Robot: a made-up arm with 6 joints.
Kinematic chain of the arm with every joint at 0, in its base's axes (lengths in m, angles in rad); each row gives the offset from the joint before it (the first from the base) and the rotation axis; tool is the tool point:
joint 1: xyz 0 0 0.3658 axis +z
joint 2: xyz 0.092 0 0 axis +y
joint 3: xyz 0 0 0.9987 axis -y
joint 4: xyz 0 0 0.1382 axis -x
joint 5: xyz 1.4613 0 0 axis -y
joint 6: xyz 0.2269 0 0 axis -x
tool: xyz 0 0 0
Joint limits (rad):
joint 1: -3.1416..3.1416
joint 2: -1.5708..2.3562
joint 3: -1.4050..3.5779
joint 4: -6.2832..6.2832
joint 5: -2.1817..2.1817
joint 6: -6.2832..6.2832
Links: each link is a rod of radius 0.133 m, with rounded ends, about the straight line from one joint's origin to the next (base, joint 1, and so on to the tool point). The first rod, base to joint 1, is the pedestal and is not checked.
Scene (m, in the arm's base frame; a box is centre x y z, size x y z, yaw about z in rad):
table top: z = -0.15
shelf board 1: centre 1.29 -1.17 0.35 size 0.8 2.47 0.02 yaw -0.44
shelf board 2: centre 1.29 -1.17 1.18 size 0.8 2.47 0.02 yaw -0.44
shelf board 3: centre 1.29 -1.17 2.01 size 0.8 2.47 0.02 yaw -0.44
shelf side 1: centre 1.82 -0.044 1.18 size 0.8 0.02 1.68 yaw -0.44
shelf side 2: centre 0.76 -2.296 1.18 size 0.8 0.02 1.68 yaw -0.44
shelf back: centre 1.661 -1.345 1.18 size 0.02 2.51 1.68 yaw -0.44
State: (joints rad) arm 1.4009 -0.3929 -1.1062 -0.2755 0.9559 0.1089
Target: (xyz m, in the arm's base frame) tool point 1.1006 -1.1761 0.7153
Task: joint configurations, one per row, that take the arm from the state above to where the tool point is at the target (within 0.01 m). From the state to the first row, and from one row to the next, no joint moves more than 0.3 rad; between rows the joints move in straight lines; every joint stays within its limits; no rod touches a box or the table.
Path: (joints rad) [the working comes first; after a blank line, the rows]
Joints at the target: -0.7673 0.0295 -0.5695 -0.4646 0.9458 0.1089
Straight joint move there: touches shelf side 1.

1: 1.1500 -0.4564 -1.1119 -0.0754 0.9333 0.0447
2: 0.8992 -0.5199 -1.1175 0.1248 0.9108 -0.0195
3: 0.6483 -0.5834 -1.1232 0.3249 0.8882 -0.0837
4: 0.3975 -0.6469 -1.1289 0.5251 0.8656 -0.1479
5: 0.1063 -0.4778 -0.9890 0.2777 0.8857 -0.0837
6: -0.1849 -0.3087 -0.8492 0.0302 0.9057 -0.0195
7: -0.4761 -0.1396 -0.7094 -0.2172 0.9258 0.0447
8: -0.7673 0.0295 -0.5695 -0.4646 0.9458 0.1089

